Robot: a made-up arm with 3 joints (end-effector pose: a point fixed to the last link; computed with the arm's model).
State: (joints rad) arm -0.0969 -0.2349 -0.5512
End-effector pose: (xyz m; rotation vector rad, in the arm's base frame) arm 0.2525 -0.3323 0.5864 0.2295 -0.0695 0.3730
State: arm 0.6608 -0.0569 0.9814
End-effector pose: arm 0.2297 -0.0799 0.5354 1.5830 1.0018 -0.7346
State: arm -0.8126 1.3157 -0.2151
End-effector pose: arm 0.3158 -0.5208 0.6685 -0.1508 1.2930 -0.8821
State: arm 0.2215 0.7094 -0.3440
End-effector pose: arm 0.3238 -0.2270 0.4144 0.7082 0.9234 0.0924
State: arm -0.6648 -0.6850 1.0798
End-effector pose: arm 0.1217 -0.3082 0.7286 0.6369 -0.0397 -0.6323
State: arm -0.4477 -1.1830 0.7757
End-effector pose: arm 0.0605 -0.3315 0.6321 0.7429 -0.4138 -0.0556
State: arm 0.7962 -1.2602 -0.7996
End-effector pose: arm 0.1055 -0.0964 0.4606 0.5587 -1.3430 0.1105
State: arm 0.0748 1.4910 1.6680
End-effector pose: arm 0.3830 -0.1721 0.3459 -0.2444 1.8332 -2.3407
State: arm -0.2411 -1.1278 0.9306
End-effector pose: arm 0.0606 -0.2841 0.5913 1.0479 -0.2948 -0.2271
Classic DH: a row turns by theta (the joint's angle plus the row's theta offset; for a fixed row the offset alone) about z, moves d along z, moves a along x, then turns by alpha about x. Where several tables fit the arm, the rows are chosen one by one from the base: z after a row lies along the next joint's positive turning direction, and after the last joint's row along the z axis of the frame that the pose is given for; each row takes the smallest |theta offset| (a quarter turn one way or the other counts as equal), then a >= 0, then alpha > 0; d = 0 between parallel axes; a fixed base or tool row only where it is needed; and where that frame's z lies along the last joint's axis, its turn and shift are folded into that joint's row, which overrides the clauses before.
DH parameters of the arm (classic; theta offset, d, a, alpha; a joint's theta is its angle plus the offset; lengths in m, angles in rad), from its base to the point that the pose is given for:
base (fixed): -1.5708 0.7822 0.0721 -1.5708
joint 1: 1.5708 0.1812 0.3561 -1.5708
joint 2: 1.1745 -0.1133 -0.1801 0.9389
joint 3: -1.3675 -0.217 0.0441 2.5336
tool (fixed): 1.3012 -0.1066 0 0

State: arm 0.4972 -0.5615 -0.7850
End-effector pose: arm 0.2180 -0.1961 0.4938 0.5787 -0.6305 0.4430
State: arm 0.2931 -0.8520 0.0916
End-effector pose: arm 0.1304 -0.2080 0.5070 0.9606 -0.4486 0.0165
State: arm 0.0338 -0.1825 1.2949
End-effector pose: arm 0.2157 -0.2097 0.6093 1.2090 0.6939 -1.1341
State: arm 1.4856 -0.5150 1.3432
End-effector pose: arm 0.1531 0.0794 0.6272 2.6447 1.2784 -0.5339
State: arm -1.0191 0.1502 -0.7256
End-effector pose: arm 0.3104 -0.4200 0.8559 -0.6761 0.4178 0.2888
